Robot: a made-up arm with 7 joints. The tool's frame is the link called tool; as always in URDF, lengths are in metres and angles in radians. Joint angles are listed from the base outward.
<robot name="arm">
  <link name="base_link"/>
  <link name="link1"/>
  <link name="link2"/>
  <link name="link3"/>
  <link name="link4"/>
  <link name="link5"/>
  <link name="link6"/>
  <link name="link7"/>
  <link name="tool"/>
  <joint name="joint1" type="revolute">
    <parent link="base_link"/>
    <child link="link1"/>
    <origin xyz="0 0 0" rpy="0 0 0"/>
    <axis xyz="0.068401 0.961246 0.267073"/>
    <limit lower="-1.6" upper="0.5"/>
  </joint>
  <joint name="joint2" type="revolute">
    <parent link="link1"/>
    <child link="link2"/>
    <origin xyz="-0.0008 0.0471 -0.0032" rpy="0 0 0"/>
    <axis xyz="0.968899 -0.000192 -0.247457"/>
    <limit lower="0" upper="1.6"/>
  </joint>
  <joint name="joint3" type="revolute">
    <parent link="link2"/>
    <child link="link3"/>
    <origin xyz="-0.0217 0.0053 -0.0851" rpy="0 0 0"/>
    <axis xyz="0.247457 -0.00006 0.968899"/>
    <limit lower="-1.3" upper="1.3"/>
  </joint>
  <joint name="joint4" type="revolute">
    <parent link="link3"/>
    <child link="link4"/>
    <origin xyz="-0.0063 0 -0.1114" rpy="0 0 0"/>
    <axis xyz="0.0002 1 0.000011"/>
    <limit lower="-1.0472" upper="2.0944"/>
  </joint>
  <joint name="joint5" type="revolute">
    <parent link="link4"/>
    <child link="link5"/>
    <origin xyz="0.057 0.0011 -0.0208" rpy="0 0 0"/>
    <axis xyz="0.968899 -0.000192 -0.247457"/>
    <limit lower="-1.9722" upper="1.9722"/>
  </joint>
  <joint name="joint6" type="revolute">
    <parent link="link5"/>
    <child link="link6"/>
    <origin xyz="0.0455 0 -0.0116" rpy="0 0 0"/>
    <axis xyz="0.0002 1 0.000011"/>
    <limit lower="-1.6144" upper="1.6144"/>
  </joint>
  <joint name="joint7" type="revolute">
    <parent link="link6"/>
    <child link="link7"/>
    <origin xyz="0.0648 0 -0.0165" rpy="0 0 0"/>
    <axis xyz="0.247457 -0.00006 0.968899"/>
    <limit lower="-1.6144" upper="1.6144"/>
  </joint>
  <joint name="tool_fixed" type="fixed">
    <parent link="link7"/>
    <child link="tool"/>
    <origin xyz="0 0 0" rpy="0 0.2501 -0.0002"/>
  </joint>
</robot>
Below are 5 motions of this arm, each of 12 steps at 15 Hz.
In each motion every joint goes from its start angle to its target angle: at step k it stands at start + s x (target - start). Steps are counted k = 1, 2, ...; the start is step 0. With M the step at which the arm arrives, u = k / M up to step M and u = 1 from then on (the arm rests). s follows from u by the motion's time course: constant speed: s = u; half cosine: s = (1 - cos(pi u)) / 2; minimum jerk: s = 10 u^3 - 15 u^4 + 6 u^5.
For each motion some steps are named. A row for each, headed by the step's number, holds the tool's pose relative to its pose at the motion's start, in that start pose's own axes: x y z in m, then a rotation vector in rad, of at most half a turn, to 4 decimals.
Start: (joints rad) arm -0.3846 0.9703 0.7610 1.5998 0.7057 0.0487 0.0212
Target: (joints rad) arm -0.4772 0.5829 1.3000 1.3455 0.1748 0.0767 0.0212
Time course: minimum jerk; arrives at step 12
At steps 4, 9, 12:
4: 0.0000 -0.0236 0.0095 -0.2339 -0.0336 -0.0630
9: -0.0108 -0.0935 0.0320 -0.9975 -0.0194 -0.2666
12: -0.0135 -0.1034 0.0339 -1.1107 -0.0013 -0.2934

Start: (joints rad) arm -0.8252 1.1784 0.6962 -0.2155 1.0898 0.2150 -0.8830
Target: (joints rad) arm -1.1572 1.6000 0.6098 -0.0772 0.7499 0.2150 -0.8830
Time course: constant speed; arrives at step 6
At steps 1, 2, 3, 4, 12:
1: 0.0008 0.0193 -0.0030 -0.0158 -0.0241 0.0471
2: -0.0002 0.0386 -0.0067 -0.0303 -0.0453 0.0934
3: -0.0030 0.0577 -0.0113 -0.0439 -0.0635 0.1389
4: -0.0076 0.0765 -0.0166 -0.0566 -0.0789 0.1836
12: -0.0222 0.1124 -0.0293 -0.0811 -0.1010 0.2710

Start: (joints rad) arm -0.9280 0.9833 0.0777 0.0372 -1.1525 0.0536 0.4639
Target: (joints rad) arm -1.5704 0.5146 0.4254 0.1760 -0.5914 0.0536 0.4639
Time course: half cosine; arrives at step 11
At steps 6, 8, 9, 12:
6: 0.0308 -0.0466 0.0417 -0.2103 -0.3487 0.0472
8: 0.0397 -0.0691 0.0604 -0.3119 -0.4538 0.0808
9: 0.0422 -0.0778 0.0672 -0.3489 -0.4838 0.0928
12: 0.0440 -0.0854 0.0730 -0.3802 -0.5058 0.1026

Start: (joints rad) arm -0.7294 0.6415 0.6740 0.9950 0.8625 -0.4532 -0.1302
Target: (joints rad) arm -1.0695 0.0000 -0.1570 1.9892 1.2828 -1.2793 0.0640
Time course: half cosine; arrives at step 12
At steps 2, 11, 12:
2: 0.0043 -0.0255 0.0108 0.0008 -0.0576 -0.0961
11: -0.1183 -0.2394 0.1668 -0.0471 -0.9813 -1.4063
12: -0.1218 -0.2402 0.1682 -0.0475 -0.9941 -1.4313

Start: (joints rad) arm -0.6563 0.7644 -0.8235 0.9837 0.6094 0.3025 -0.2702
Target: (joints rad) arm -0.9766 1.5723 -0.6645 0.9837 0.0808 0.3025 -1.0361
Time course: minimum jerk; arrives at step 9
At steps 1, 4, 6, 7, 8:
1: -0.0002 0.0019 -0.0033 -0.0078 0.0072 -0.0054
4: -0.0283 0.0581 -0.1117 -0.3153 0.1808 -0.1482
6: -0.0958 0.0947 -0.2129 -0.6786 0.2062 -0.2141
7: -0.1257 0.1005 -0.2431 -0.7995 0.1789 -0.2164
8: -0.1413 0.1019 -0.2568 -0.8561 0.1595 -0.2138

